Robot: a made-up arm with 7 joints. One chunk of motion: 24 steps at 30 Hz.
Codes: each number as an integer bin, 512 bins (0 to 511) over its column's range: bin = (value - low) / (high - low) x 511, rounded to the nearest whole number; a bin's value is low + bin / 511 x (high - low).
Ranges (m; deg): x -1.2..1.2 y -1.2..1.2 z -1.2..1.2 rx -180..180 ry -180..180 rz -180..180
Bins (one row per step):
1: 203 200 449 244 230 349
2: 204 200 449 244 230 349
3: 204 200 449 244 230 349
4: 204 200 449 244 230 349
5: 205 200 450 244 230 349
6: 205 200 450 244 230 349
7: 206 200 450 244 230 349
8: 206 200 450 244 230 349
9: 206 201 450 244 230 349
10: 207 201 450 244 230 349
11: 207 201 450 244 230 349
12: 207 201 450 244 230 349
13: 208 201 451 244 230 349
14: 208 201 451 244 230 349
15: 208 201 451 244 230 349
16: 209 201 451 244 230 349
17: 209 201 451 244 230 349
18: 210 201 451 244 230 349
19: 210 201 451 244 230 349
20: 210 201 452 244 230 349
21: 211 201 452 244 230 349
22: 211 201 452 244 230 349
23: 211 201 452 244 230 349
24: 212 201 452 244 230 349
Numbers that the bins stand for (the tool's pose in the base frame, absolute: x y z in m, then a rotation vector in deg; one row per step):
1: -0.2466 -0.2607 0.9088 -8.10 -17.96 65.87
2: -0.2419 -0.2607 0.9088 -8.10 -17.96 65.87
3: -0.2419 -0.2607 0.9088 -8.10 -17.96 65.87
4: -0.2419 -0.2607 0.9088 -8.10 -17.96 65.87
5: -0.2372 -0.2607 0.9135 -8.10 -17.96 65.87
6: -0.2372 -0.2607 0.9135 -8.10 -17.96 65.87
7: -0.2325 -0.2607 0.9135 -8.10 -17.96 65.87
8: -0.2325 -0.2607 0.9135 -8.10 -17.96 65.87
9: -0.2325 -0.2560 0.9135 -8.10 -17.96 65.87
10: -0.2278 -0.2560 0.9135 -8.10 -17.96 65.87
11: -0.2278 -0.2560 0.9135 -8.10 -17.96 65.87
12: -0.2278 -0.2560 0.9135 -8.10 -17.96 65.87
13: -0.2231 -0.2560 0.9182 -8.10 -17.96 65.87
14: -0.2231 -0.2560 0.9182 -8.10 -17.96 65.87
15: -0.2231 -0.2560 0.9182 -8.10 -17.96 65.87
16: -0.2184 -0.2560 0.9182 -8.10 -17.96 65.87
17: -0.2184 -0.2560 0.9182 -8.10 -17.96 65.87
18: -0.2137 -0.2560 0.9182 -8.10 -17.96 65.87
19: -0.2137 -0.2560 0.9182 -8.10 -17.96 65.87
20: -0.2137 -0.2560 0.9229 -8.10 -17.96 65.87
21: -0.2090 -0.2560 0.9229 -8.10 -17.96 65.87
22: -0.2090 -0.2560 0.9229 -8.10 -17.96 65.87
23: -0.2090 -0.2560 0.9229 -8.10 -17.96 65.87
24: -0.2043 -0.2560 0.9229 -8.10 -17.96 65.87

